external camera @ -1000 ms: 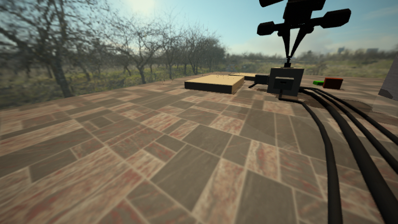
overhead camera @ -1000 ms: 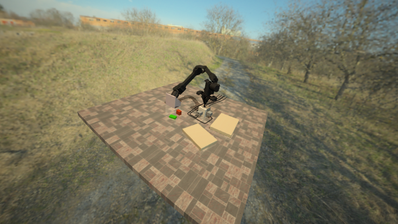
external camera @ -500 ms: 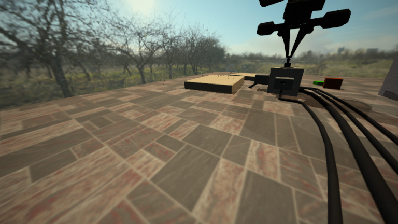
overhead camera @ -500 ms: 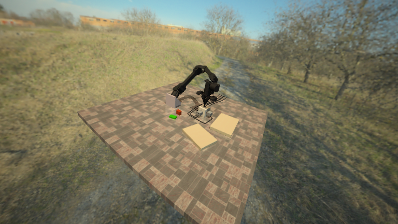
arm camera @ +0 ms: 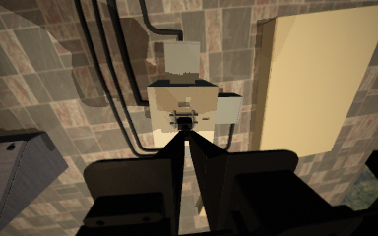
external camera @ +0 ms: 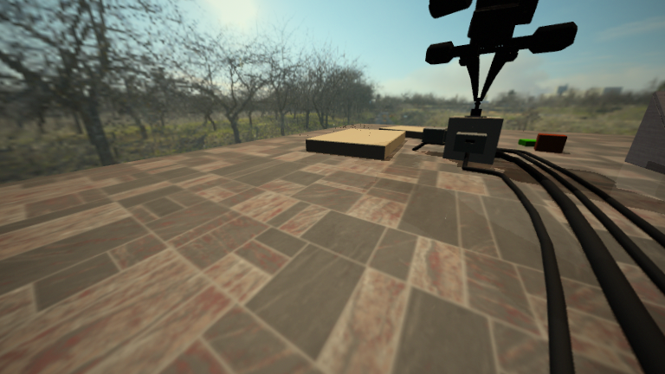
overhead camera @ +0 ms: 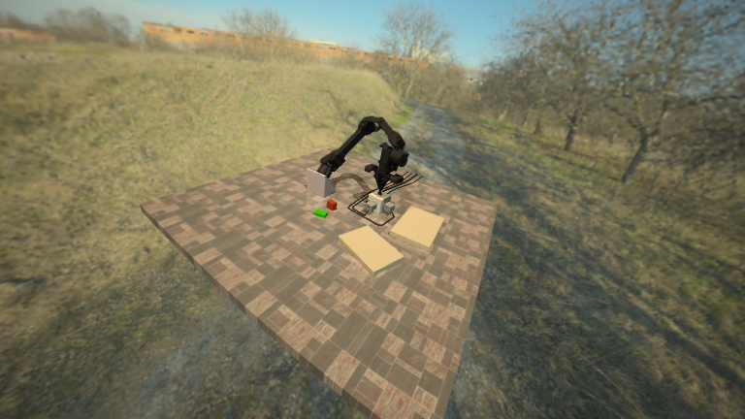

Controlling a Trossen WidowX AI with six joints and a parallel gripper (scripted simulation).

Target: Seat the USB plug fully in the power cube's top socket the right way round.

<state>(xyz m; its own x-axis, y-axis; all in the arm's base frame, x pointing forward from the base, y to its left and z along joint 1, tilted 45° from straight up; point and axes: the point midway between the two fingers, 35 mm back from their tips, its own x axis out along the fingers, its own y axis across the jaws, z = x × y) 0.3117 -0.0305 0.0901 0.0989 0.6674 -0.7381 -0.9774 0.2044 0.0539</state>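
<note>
Right now my gripper tip is 10 mm above the USB plug. Round my gripper tip: red block: 170 mm behind, 140 mm to the right, 90 mm below; then green block: 180 mm behind, 220 mm to the right, 100 mm below.
</note>
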